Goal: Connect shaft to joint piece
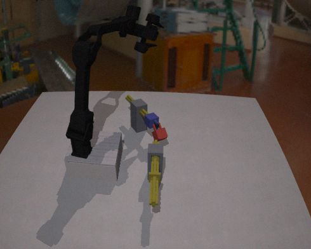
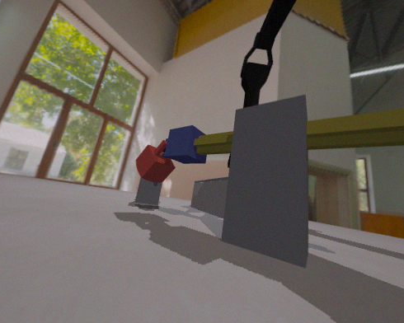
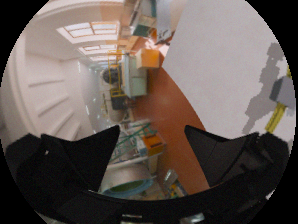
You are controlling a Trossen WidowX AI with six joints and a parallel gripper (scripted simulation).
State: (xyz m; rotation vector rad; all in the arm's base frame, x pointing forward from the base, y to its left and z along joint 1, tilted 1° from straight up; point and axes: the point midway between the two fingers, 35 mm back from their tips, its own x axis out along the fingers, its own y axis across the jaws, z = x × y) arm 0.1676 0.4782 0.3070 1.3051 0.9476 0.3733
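The red square joint piece lies 60 mm ahead of my gripper tip, 320 mm to the right of it and 300 mm below it.
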